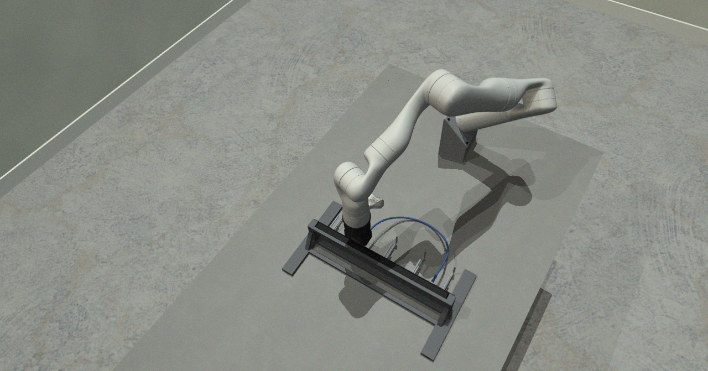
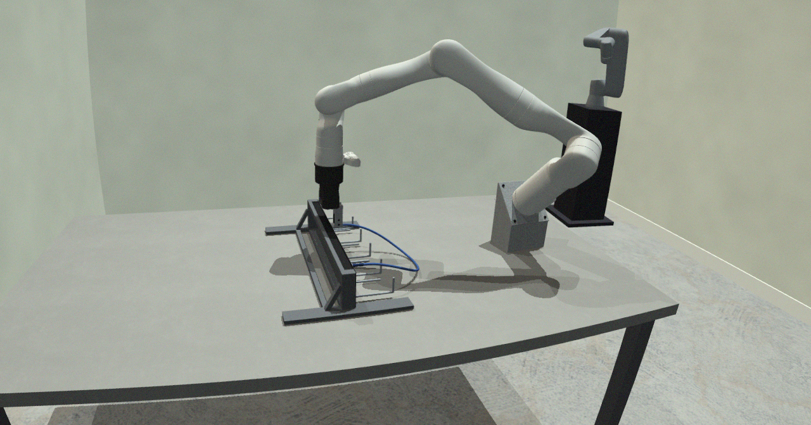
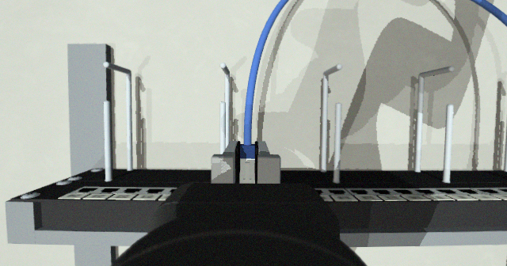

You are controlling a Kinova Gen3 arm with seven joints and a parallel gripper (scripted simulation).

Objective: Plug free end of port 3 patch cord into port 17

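My gripper is now 1 cm short of the plug and 1 cm above it.
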